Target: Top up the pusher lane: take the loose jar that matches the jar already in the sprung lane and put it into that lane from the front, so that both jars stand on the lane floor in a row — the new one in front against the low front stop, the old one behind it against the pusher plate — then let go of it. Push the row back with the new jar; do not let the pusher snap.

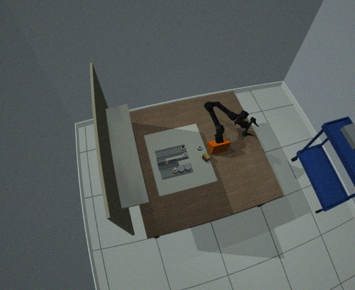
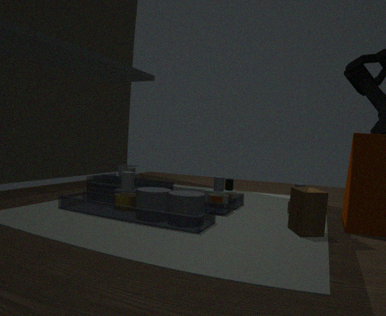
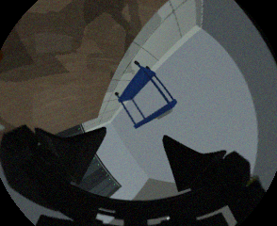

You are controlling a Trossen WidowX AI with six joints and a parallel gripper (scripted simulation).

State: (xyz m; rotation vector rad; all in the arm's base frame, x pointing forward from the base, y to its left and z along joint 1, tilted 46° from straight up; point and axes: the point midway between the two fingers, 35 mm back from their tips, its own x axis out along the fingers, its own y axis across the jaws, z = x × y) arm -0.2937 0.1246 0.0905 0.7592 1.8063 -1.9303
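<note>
The tan box lies 470 mm ahead of my gripper tip, 50 mm to the left of it and 230 mm below it. From my gripper tip the other things lie so: grey lane rack (800 mm ahead, 20 mm to the left, 250 mm below); then pusher plate (750 mm ahead, 20 mm to the left, 220 mm below); then shelf (1160 mm ahead, 10 mm to the left, 100 mm above).
</note>
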